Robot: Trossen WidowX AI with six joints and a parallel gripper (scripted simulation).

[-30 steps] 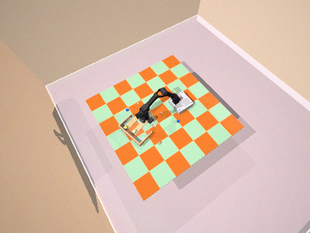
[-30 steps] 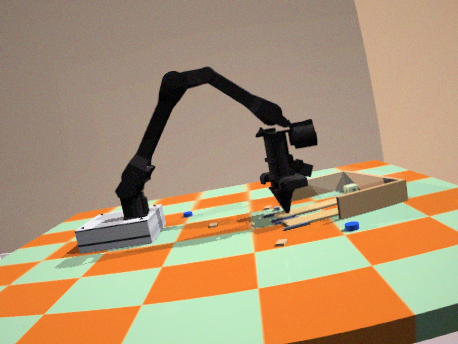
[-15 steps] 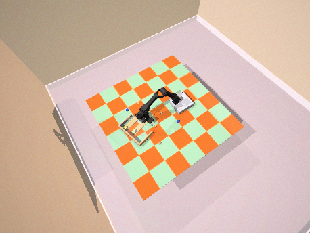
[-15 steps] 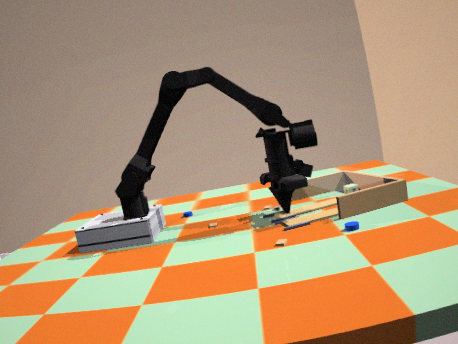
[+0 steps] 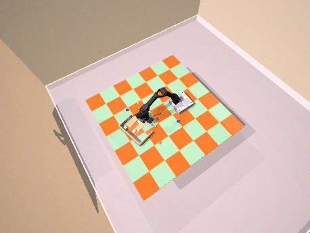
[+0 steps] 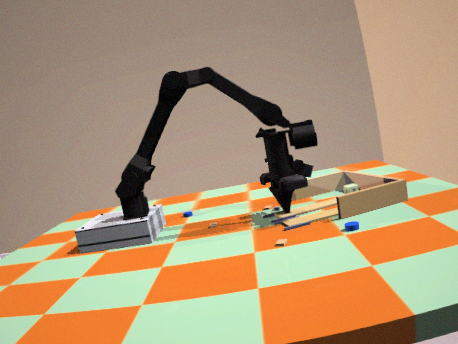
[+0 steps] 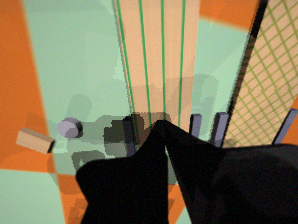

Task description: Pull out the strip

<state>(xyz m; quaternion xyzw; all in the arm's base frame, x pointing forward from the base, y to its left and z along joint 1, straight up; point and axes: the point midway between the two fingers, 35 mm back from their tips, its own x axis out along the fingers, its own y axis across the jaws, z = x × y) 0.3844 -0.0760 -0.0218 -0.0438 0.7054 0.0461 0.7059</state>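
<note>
Right now the labelled cube is 190 mm ahead of my gripper tip, 20 mm to the left of it and 20 mm above it.
</note>
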